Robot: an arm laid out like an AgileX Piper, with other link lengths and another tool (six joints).
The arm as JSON. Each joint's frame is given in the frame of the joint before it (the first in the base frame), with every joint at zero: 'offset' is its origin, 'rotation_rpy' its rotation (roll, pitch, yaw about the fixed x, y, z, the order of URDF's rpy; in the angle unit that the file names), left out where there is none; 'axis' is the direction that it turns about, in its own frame. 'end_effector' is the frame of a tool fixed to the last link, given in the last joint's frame.
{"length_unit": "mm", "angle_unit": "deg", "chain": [
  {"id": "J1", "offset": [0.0, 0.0, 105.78], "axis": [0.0, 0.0, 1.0]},
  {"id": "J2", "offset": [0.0, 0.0, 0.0], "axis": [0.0, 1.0, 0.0]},
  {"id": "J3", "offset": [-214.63, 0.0, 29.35], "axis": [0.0, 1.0, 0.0]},
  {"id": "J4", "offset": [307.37, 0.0, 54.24], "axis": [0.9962, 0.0, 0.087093]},
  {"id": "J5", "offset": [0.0, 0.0, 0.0], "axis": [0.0, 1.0, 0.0]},
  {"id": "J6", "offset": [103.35, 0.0, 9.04], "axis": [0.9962, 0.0, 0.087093]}
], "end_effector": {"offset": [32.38, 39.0, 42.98], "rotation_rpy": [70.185, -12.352, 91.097]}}
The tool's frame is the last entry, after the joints.
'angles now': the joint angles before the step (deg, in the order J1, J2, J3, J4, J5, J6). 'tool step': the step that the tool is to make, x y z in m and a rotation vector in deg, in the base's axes. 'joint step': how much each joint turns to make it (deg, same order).
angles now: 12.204, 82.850, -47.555, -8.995, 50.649, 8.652
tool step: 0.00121, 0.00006, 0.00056, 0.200, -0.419, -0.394
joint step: 0.000, 0.000, -0.001, -0.001, -0.400, 0.458
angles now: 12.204, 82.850, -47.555, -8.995, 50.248, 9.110
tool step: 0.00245, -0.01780, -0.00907, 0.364, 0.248, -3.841
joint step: -2.923, 0.688, 1.145, 0.115, -1.548, 1.088
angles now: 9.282, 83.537, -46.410, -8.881, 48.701, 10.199
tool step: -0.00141, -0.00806, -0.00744, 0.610, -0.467, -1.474
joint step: -1.489, -0.001, 1.719, 0.401, -2.291, 0.058
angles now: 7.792, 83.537, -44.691, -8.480, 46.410, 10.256
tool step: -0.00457, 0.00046, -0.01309, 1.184, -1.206, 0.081
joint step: -0.285, 0.344, 2.865, 0.860, -4.640, -0.343
